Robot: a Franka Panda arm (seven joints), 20 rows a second.
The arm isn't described. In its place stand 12 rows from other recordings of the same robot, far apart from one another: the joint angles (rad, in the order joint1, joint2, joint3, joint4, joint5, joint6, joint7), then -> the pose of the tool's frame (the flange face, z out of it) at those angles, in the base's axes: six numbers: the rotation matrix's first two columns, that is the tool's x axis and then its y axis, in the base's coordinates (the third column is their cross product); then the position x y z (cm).
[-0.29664 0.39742 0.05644 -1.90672 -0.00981 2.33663 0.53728] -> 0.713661 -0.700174 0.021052 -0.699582 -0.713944 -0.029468 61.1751 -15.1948 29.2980
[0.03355 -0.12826 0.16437 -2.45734 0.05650 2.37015 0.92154] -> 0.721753 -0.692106 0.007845 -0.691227 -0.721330 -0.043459 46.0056 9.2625 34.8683
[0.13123 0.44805 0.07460 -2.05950 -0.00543 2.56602 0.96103] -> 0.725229 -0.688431 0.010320 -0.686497 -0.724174 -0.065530 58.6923 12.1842 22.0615
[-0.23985 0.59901 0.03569 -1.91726 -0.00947 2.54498 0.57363] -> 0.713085 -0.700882 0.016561 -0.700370 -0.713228 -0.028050 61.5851 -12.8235 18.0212
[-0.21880 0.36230 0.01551 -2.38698 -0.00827 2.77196 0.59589] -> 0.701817 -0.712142 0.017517 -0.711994 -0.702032 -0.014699 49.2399 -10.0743 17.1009
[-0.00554 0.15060 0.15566 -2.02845 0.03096 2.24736 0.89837] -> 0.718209 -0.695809 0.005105 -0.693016 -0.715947 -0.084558 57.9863 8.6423 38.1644
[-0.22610 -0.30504 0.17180 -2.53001 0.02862 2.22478 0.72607] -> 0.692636 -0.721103 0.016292 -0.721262 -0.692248 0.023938 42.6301 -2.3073 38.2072
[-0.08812 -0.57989 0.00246 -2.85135 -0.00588 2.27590 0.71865] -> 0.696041 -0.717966 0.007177 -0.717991 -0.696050 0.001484 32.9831 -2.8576 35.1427
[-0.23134 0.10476 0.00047 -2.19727 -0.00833 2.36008 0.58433] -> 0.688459 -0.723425 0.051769 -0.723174 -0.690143 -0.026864 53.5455 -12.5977 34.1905
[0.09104 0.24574 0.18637 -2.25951 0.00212 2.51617 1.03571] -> 0.720844 -0.692346 -0.032259 -0.693094 -0.719924 -0.036462 52.0120 14.8625 25.5878
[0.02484 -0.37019 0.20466 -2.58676 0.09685 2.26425 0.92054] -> 0.722007 -0.691500 0.023110 -0.690634 -0.722306 -0.036036 40.1407 9.4687 38.6405
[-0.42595 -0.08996 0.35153 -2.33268 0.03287 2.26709 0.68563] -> 0.709401 -0.704568 0.018283 -0.704558 -0.709600 -0.008080 49.5213 -3.5483 37.3088
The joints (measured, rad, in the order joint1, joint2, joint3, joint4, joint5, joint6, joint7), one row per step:
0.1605, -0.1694, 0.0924, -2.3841, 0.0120, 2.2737, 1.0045
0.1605, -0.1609, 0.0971, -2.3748, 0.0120, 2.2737, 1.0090
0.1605, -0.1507, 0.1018, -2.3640, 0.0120, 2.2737, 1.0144
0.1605, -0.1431, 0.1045, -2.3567, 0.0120, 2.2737, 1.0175
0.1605, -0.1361, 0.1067, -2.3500, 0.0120, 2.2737, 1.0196
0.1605, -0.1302, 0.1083, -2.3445, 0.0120, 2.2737, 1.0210
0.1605, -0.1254, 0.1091, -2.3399, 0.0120, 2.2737, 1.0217
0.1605, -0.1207, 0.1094, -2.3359, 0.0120, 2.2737, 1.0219
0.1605, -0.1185, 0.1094, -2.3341, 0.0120, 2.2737, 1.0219
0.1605, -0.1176, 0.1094, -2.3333, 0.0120, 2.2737, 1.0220
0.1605, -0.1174, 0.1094, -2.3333, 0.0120, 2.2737, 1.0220
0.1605, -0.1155, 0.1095, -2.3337, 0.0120, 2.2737, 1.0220
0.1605, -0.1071, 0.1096, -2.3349, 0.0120, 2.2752, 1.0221
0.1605, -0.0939, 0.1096, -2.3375, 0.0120, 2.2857, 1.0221
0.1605, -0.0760, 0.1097, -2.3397, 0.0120, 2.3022, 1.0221
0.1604, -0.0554, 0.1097, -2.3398, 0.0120, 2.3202, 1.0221
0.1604, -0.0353, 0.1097, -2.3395, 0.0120, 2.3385, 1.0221
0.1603, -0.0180, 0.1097, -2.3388, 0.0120, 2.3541, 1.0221
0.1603, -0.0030, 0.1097, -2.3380, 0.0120, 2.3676, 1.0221
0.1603, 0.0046, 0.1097, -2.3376, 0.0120, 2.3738, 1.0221
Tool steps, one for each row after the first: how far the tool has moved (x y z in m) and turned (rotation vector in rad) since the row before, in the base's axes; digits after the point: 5 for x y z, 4 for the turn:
0.00230, 0.00296, 0.00009, 0.0005, -0.0007, 0.0003
0.00276, 0.00312, -0.00007, 0.0007, -0.0004, -0.0006
0.00196, 0.00190, -0.00041, 0.0005, 0.0004, -0.0003
0.00183, 0.00162, -0.00040, 0.0005, 0.0004, 0.0002
0.00153, 0.00124, -0.00041, 0.0004, 0.0005, 0.0003
0.00134, 0.00078, -0.00028, 0.0004, 0.0003, 0.0002
0.00125, 0.00049, -0.00051, 0.0003, 0.0008, 0.0002
0.00058, 0.00016, -0.00027, 0.0001, 0.0004, 0.0000
0.00025, 0.00007, -0.00008, 0.0001, 0.0001, -0.0001
0.00001, 0.00000, -0.00010, 0.0000, 0.0002, 0.0000
-0.00001, 0.00003, -0.00112, -0.0004, 0.0023, 0.0001
0.00026, 0.00007, -0.00454, -0.0013, 0.0080, 0.0000
0.00098, 0.00018, -0.00670, -0.0001, 0.0054, 0.0000
0.00174, 0.00043, -0.00830, 0.0008, 0.0039, 0.0001
0.00243, 0.00053, -0.00862, 0.0013, 0.0030, -0.0001
0.00238, 0.00058, -0.00823, 0.0016, 0.0019, -0.0001
0.00205, 0.00046, -0.00695, 0.0015, 0.0013, -0.0002
0.00173, 0.00044, -0.00597, 0.0013, 0.0010, -0.0001
0.00078, 0.00020, -0.00310, 0.0005, 0.0011, -0.0001

